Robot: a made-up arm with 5 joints.
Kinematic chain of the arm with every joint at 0, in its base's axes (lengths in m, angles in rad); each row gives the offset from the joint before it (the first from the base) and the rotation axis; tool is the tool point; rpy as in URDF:
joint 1: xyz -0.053 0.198 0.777 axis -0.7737 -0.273 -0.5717
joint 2: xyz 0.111 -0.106 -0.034 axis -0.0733 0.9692 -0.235
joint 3: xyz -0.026 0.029 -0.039 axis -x
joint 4: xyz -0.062 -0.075 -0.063 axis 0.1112 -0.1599 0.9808
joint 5: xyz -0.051 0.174 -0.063 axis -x
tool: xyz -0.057 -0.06 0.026 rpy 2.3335 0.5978 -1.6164
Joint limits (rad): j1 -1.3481..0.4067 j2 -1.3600..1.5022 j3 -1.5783..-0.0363 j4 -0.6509..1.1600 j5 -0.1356..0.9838
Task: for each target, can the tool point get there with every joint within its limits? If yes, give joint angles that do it. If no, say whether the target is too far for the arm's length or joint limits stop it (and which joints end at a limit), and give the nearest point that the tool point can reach.
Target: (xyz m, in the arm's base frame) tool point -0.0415 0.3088 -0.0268
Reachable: no: too far | nearest point 0.0018 0.2744 0.3834 | short by 0.414 m
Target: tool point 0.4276 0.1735 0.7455
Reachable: no: joint limits stop it (at a limit: joint 2, joint 3, joint 4, joint 5) | nearest point 0.1489 0.2035 0.7953 | short by 0.285 m
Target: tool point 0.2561 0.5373 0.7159
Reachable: no: joint limits stop it (at a limit: joint 2, joint 3, joint 4, joint 5) | nearest point 0.0407 0.4057 0.6266 | short by 0.268 m
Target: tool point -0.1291 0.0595 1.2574
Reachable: no: joint limits stop it (at a limit: joint 2, joint 3, joint 4, joint 5) | nearest point -0.0984 0.1256 1.0144 | short by 0.254 m
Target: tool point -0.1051 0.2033 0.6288
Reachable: yes | joints 0.1280 -0.0312 -0.4205 -0.2124 -0.0013
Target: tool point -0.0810 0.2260 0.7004
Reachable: yes | joints 0.1531 -0.1094 -0.9327 -0.3774 0.3338
